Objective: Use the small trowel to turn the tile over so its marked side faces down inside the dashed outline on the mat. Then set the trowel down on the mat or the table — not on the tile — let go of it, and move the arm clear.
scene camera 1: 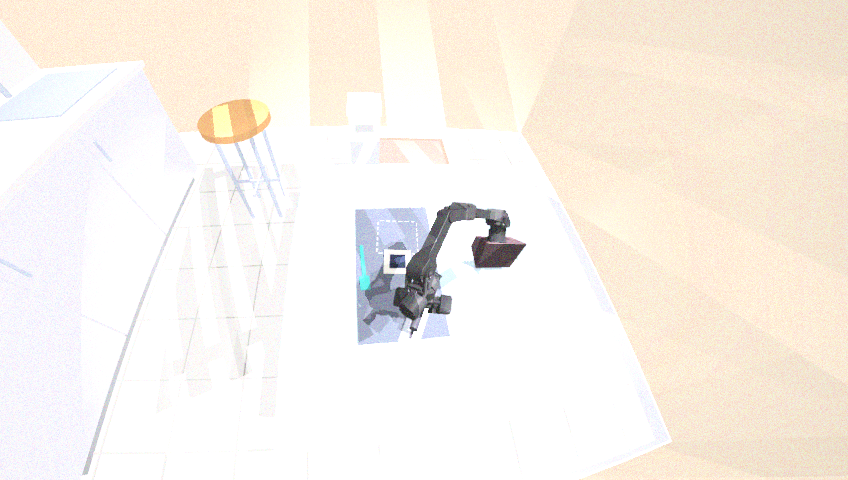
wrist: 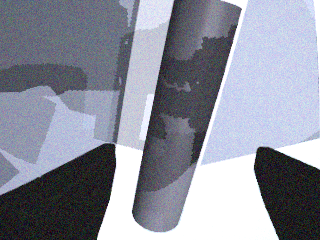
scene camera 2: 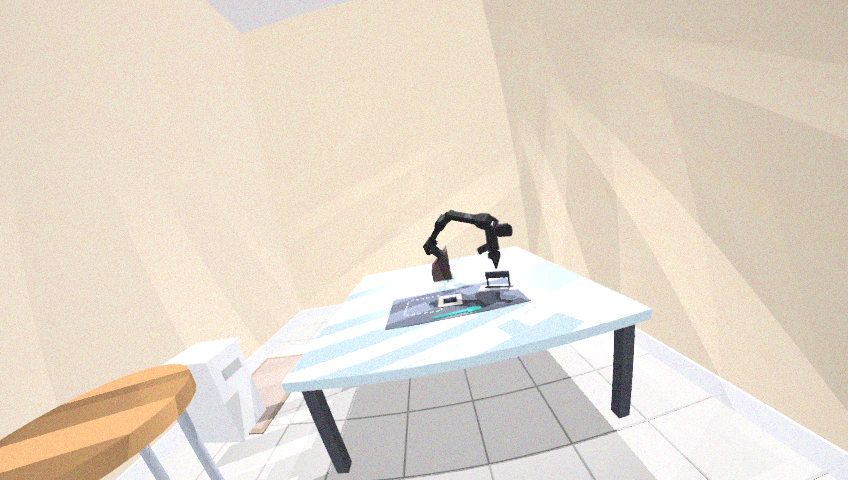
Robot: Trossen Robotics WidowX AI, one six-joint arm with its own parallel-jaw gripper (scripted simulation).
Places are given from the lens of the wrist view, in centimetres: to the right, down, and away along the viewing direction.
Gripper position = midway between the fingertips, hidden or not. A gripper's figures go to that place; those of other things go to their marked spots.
gripper [wrist: 186, 156]: 1, 1, 9
grey mat [wrist: 71, 71]: -7, -4, 19
